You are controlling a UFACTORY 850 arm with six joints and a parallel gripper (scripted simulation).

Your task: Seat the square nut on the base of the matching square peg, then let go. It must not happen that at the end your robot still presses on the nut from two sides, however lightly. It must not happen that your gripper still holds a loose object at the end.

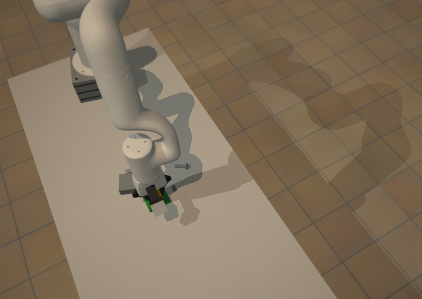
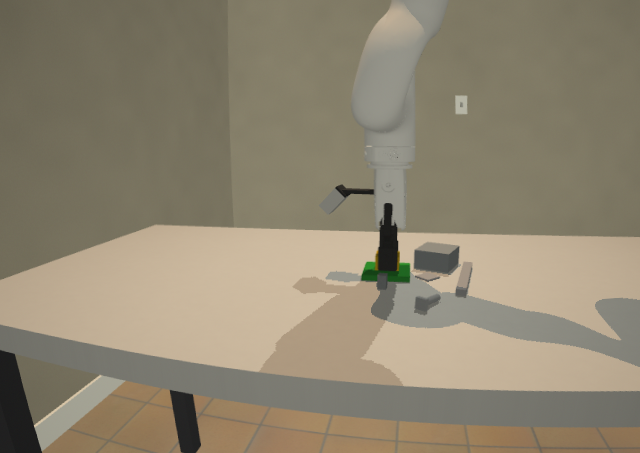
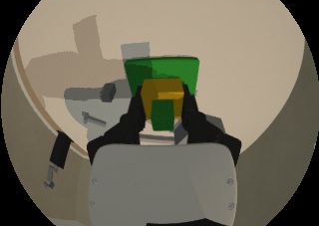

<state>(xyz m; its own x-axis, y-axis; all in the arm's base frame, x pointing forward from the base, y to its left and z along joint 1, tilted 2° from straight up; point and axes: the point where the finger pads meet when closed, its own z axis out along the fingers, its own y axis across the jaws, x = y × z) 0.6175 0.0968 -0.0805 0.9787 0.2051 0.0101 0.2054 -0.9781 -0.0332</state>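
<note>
The flat tile is 7 cm behind my hand and 3 cm below it. The rest, counted from my hand: cube (1 cm behind, 7 cm to the left, 2 cm below); then grey bar (13 cm behind, 1 cm to the right, 3 cm below); then grey block (7 cm behind, 8 cm to the right, 2 cm below).
</note>
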